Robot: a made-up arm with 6 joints. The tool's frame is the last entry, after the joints. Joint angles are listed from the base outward. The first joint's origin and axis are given. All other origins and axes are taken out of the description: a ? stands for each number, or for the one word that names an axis. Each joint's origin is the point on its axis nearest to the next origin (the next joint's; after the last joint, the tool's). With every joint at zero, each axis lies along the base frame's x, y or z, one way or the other. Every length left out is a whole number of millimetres.
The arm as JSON. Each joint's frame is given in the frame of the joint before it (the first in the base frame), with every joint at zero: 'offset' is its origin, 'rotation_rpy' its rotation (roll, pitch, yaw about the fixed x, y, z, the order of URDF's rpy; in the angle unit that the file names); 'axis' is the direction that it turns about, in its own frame. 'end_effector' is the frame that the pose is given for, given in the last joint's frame.
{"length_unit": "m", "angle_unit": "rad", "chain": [
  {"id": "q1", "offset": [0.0, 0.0, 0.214], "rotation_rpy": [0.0, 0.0, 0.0], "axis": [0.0, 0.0, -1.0]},
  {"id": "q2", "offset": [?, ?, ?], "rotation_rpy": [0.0, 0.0, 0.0], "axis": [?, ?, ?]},
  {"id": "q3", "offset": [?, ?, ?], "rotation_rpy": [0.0, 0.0, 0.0], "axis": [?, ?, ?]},
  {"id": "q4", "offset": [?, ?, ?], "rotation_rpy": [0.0, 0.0, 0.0], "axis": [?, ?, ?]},
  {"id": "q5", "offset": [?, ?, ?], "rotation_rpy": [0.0, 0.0, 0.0], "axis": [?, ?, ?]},
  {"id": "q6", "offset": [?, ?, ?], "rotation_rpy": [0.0, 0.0, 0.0], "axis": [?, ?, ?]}
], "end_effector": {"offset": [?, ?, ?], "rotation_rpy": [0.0, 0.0, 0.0]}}
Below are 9 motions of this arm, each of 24 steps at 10 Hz.
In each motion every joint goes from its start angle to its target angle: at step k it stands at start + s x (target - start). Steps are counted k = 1, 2, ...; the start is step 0. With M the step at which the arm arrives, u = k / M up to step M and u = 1 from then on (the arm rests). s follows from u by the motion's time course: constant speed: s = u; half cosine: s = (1 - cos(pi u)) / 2; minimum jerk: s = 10 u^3 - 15 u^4 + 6 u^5.
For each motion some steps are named. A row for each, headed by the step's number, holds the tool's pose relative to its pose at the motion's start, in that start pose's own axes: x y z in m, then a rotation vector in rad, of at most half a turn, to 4 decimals.
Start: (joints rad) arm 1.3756 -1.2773 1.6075 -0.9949 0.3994 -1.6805
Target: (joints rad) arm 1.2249 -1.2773 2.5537 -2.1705 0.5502 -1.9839
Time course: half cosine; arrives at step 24
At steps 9, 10, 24:
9: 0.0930 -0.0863 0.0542 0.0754 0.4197 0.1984
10: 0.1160 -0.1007 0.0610 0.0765 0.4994 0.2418
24: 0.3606 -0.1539 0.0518 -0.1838 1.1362 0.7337

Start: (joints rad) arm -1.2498 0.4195 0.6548 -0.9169 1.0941 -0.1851
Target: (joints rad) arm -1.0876 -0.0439 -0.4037 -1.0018 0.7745 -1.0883
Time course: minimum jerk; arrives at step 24
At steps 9, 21, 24:
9: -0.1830 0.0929 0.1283 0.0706 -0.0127 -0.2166
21: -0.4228 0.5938 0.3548 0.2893 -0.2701 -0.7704
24: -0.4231 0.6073 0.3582 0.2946 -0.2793 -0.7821

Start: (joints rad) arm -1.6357 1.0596 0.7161 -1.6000 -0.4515 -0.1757
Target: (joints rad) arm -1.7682 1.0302 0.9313 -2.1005 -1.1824 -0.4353
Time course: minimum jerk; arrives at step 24
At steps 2, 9, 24:
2: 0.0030 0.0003 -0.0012 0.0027 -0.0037 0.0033
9: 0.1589 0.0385 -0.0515 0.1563 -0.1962 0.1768
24: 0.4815 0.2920 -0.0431 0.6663 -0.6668 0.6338

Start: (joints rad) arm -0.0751 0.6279 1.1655 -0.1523 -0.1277 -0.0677
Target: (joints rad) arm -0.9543 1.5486 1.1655 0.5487 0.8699 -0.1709
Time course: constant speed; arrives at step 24
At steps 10, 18, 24:
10: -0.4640 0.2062 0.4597 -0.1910 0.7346 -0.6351
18: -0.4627 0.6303 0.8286 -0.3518 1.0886 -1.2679
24: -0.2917 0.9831 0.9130 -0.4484 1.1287 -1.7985

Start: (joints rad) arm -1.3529 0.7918 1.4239 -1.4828 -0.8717 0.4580
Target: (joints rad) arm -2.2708 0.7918 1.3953 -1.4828 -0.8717 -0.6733
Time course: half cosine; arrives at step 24
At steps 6, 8, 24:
6: -0.0343 0.0793 -0.0169 0.2304 0.1208 -0.0122
8: -0.0581 0.1359 -0.0146 0.3929 0.2053 -0.0328
24: -0.0641 0.4136 0.2449 1.5094 0.7591 -0.4955

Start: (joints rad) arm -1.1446 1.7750 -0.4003 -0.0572 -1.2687 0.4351
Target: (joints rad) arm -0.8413 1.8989 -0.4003 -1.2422 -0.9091 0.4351
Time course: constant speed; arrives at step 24
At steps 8, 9, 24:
8: -0.0699 0.3057 -0.1294 0.4405 0.0864 0.1020
9: -0.0775 0.3469 -0.1374 0.4953 0.0925 0.1165
24: -0.1367 0.9504 -0.0401 1.2911 0.0276 0.3791

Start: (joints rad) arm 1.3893 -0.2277 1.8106 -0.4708 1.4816 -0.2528
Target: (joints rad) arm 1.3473 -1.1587 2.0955 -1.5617 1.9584 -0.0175
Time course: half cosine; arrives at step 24
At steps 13, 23, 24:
13: 0.2055 0.0472 0.8939 -1.2526 0.2929 0.1628
23: 0.3836 0.6633 1.2668 -2.2118 0.2977 0.2264
24: 0.3846 0.6706 1.2678 -2.2212 0.2963 0.2268

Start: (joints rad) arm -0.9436 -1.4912 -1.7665 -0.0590 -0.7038 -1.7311
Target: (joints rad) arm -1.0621 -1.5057 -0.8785 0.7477 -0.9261 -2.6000
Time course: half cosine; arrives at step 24
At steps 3, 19, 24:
3: -0.0072 0.0006 -0.0093 0.0418 -0.0461 0.0188
19: -0.1583 0.0628 -0.2071 0.8151 -1.0205 0.5212
24: -0.1724 0.0760 -0.2339 0.8778 -1.1311 0.5858

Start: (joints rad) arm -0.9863 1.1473 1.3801 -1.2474 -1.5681 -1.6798
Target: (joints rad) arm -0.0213 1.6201 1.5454 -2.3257 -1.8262 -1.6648
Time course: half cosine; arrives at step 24
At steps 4, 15, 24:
4: -0.0220 0.0082 -0.0162 0.0354 0.0082 0.0899
15: -0.2505 -0.0084 -0.1702 0.3797 0.2318 0.9105
24: -0.3594 -0.0801 -0.2420 0.5491 0.4452 1.2756

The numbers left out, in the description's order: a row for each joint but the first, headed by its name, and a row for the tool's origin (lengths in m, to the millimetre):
q2: xyz -0.102 -0.191 0.0, axis 0.0 1.0 0.0
q3: xyz 0.214 0.0 -0.055, axis 1.0 0.0 0.0
q4: xyz 0.0 -0.313 0.001, axis 0.0 0.0 -1.0
q5: xyz -0.038 -0.386 0.0, axis 0.0 1.0 0.0
q6: xyz -0.113 0.0 -0.074, axis -1.0 0.0 0.0
tool: xyz 0.0 -0.086 -0.367

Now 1 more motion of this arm.
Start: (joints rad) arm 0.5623 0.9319 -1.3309 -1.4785 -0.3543 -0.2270
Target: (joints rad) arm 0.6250 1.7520 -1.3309 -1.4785 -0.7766 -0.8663
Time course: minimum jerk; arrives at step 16
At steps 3, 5, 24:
3: 0.0301 0.0056 -0.0191 0.0555 -0.0137 0.0362
5: 0.1078 0.0293 -0.0664 0.2077 -0.0460 0.1337
24: 0.4283 0.3353 -0.1901 1.2210 -0.0906 0.7439

